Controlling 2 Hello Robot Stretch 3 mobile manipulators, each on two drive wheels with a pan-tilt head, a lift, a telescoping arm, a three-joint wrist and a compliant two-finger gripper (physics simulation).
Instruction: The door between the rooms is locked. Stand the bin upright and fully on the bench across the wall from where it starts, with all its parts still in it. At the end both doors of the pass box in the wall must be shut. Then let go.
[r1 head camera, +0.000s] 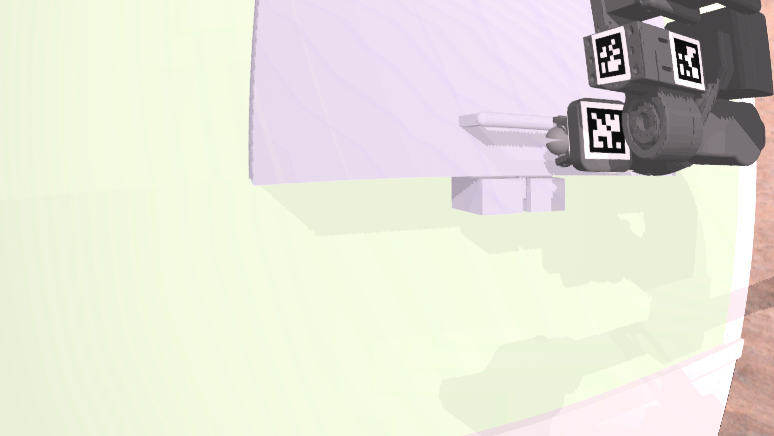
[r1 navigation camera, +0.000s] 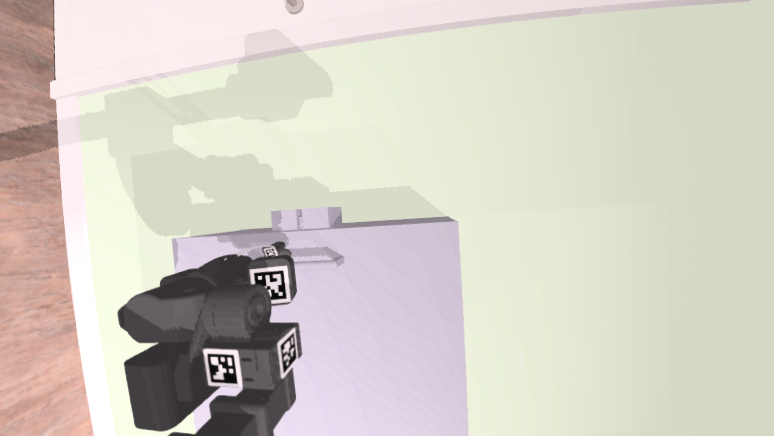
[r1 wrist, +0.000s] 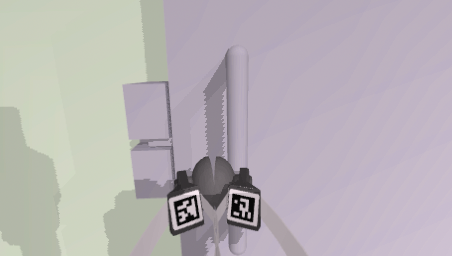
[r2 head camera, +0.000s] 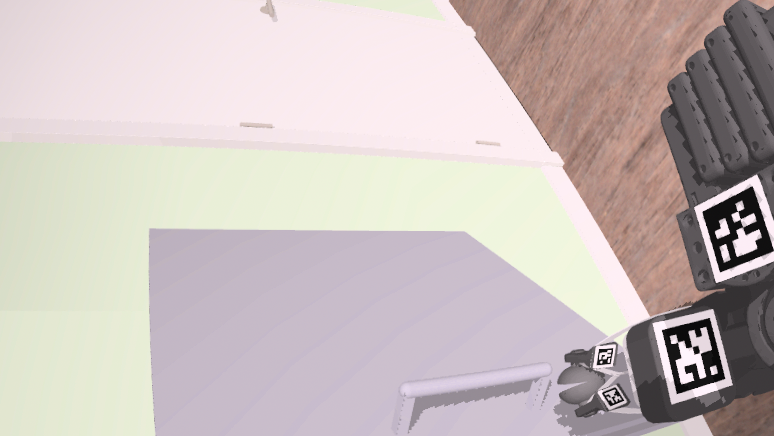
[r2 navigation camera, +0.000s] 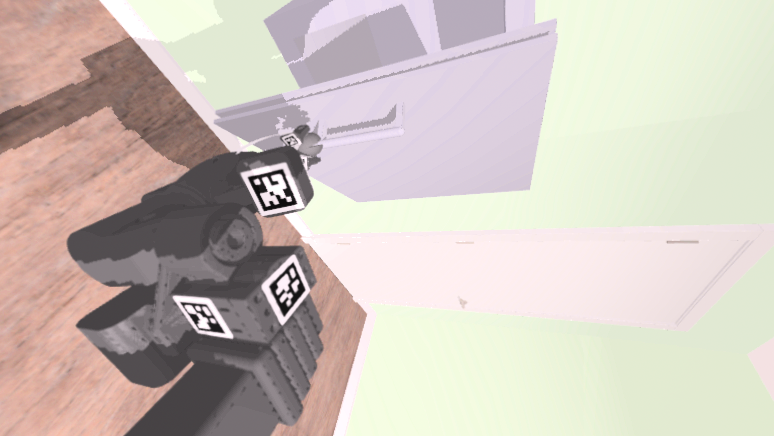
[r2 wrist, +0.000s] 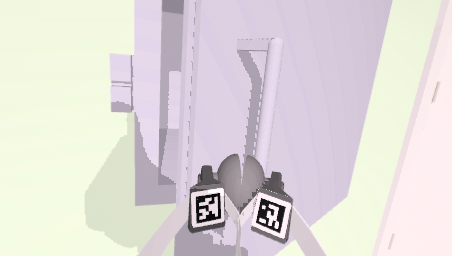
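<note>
On r1's side the lilac pass box door (r1 head camera: 379, 81) (r1 navigation camera: 379, 324) (r1 wrist: 325, 125) lies against its frame and looks shut. The r1 gripper (r1 head camera: 556, 139) (r1 navigation camera: 281, 249) (r1 wrist: 213, 172) is shut and empty, with its tips beside the bar handle (r1 head camera: 514, 120) (r1 wrist: 237, 100). On r2's side the pass box door (r2 head camera: 324, 297) (r2 navigation camera: 460, 140) (r2 wrist: 310, 100) stands partly open, with a gap to the box frame (r2 navigation camera: 519, 16) (r2 wrist: 147, 75). The r2 gripper (r2 head camera: 579, 384) (r2 navigation camera: 313, 145) (r2 wrist: 241, 177) is shut and empty, close to the handle (r2 head camera: 476, 379) (r2 navigation camera: 373, 135) (r2 wrist: 270, 100). The bin, its parts and the bench do not show.
A latch block (r1 head camera: 501, 194) (r1 navigation camera: 319, 217) (r1 wrist: 146, 110) (r2 wrist: 121, 70) sticks out beside the pass box. A pale pink room door (r1 navigation camera: 162, 32) (r2 head camera: 162, 64) (r2 navigation camera: 541, 270) stands in the green wall (r1 head camera: 135, 297) (r2 navigation camera: 622, 135). Brown wooden floor (r2 head camera: 568, 81) (r2 navigation camera: 43, 178) runs along the wall's foot.
</note>
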